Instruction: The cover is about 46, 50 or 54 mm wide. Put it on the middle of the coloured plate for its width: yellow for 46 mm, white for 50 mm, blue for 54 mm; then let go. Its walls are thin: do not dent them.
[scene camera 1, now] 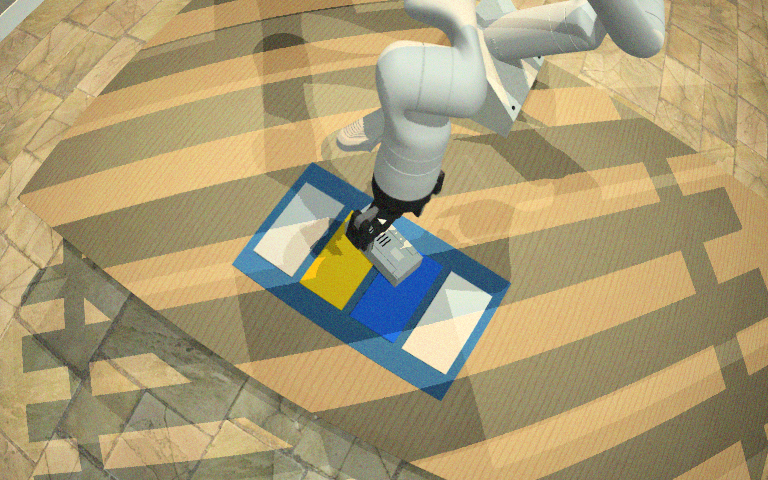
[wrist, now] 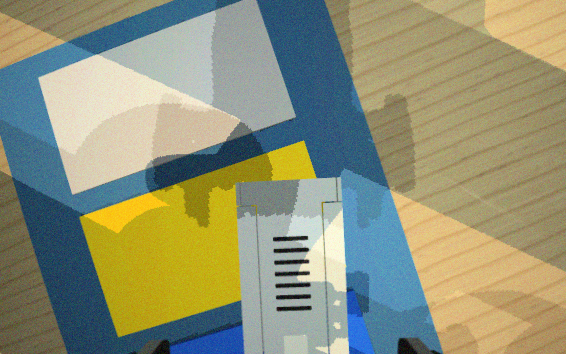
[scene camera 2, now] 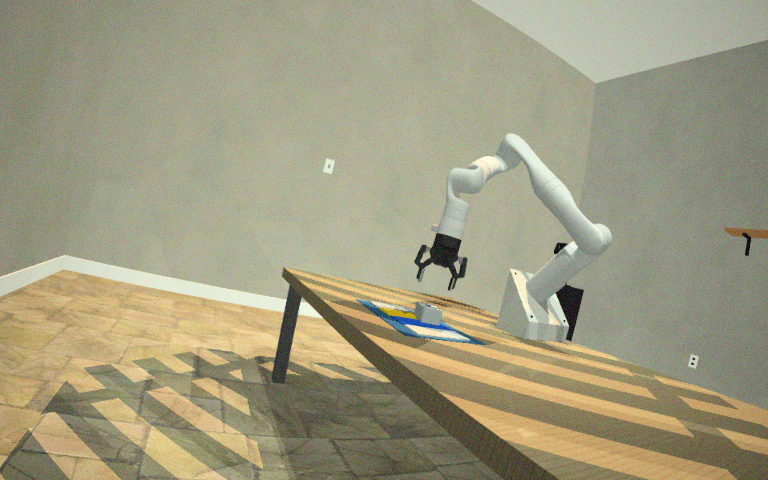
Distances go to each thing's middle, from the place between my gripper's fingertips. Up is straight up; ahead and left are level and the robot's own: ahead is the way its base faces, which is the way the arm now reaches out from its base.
My gripper is now 80 mm above the grey cover (scene camera 1: 396, 251) and 10 mm to the left of it. The rest, counted from my hand: blue mat (scene camera 2: 372, 306) 100 mm below, 40 mm ahead; then yellow plate (scene camera 1: 339, 269) 100 mm below, 50 mm to the right, 40 mm ahead; then blue plate (scene camera 1: 385, 309) 100 mm below, 50 mm to the left, 40 mm ahead.
